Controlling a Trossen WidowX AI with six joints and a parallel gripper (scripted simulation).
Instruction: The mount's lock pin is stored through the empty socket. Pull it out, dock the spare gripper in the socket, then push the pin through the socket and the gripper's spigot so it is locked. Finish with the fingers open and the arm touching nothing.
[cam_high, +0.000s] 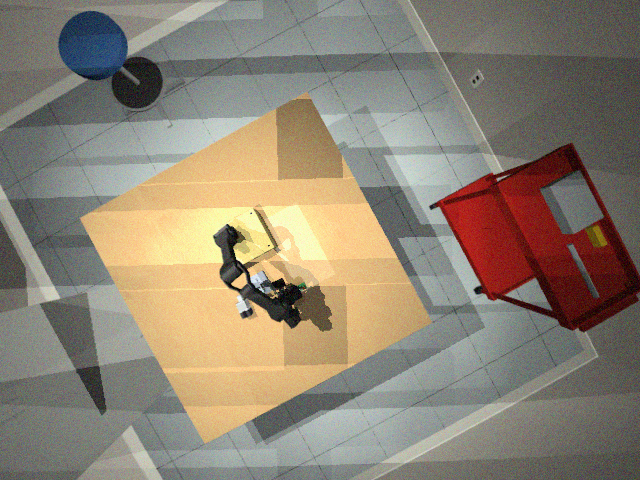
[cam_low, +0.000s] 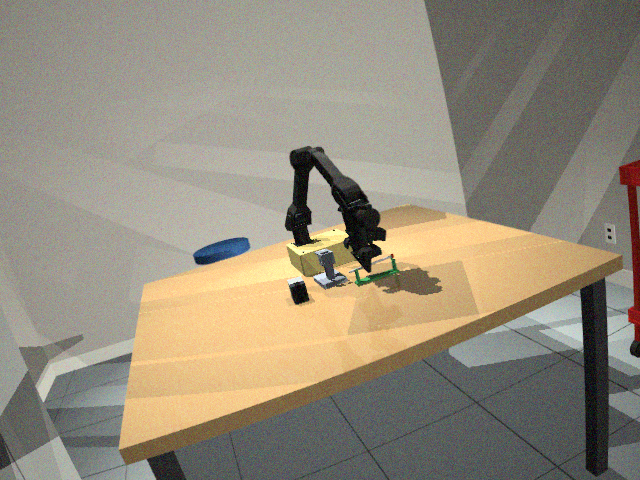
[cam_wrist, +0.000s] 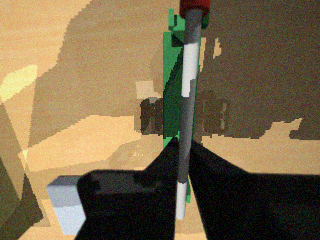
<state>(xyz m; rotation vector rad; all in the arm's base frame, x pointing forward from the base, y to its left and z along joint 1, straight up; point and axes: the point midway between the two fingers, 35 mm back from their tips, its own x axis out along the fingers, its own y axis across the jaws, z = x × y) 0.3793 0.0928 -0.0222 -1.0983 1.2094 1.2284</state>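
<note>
My gripper tip is now 2 cm to the right of the green cradle. From my gripper tip the other things lie so: socket: 10 cm to the right, 10 cm behind, 3 cm above; spare gripper: 22 cm to the right, 5 cm behind.
</note>
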